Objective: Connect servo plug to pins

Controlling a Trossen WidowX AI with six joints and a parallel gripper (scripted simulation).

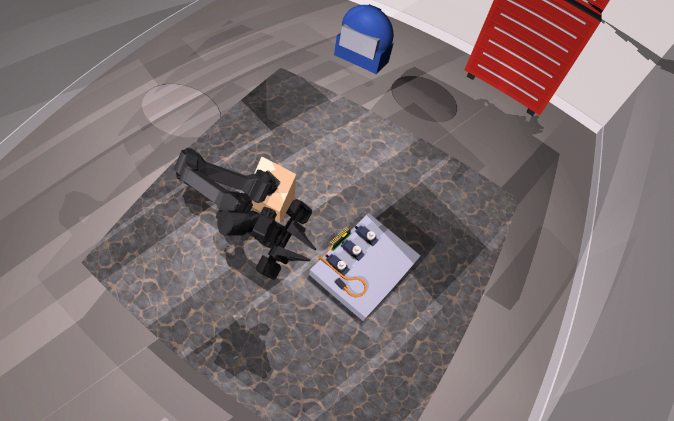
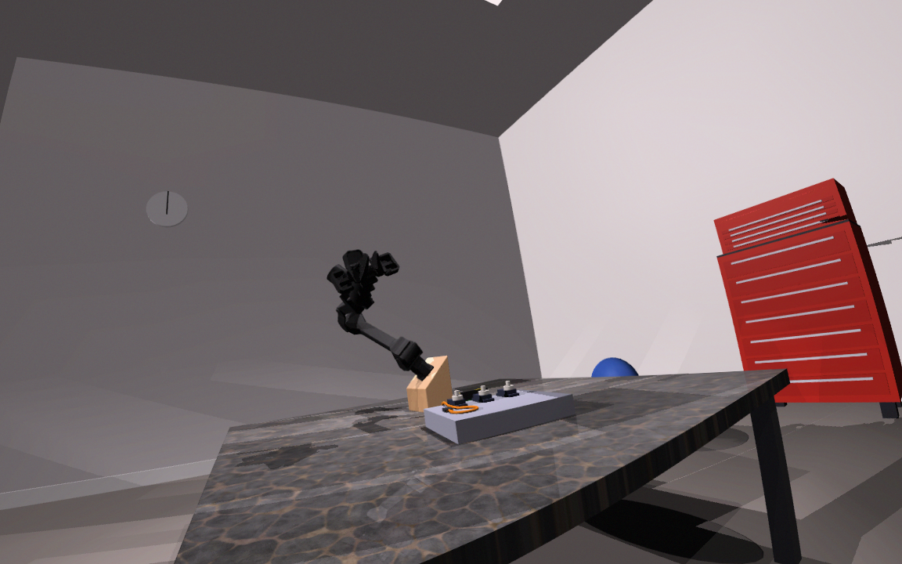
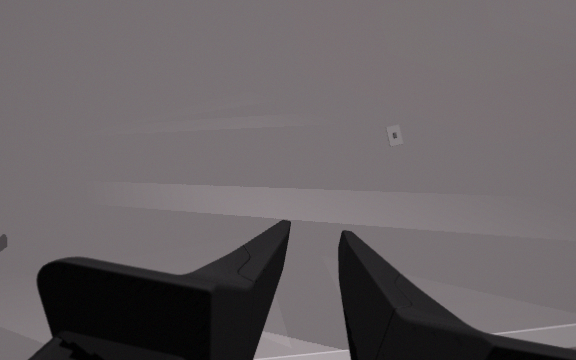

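The yellow band is 60 mm behind my gripper tip, 270 mm to the left of it and 380 mm below it. Also, from my gripper tip: grey holder 90 mm ahead, 250 mm to the left, 430 mm below.
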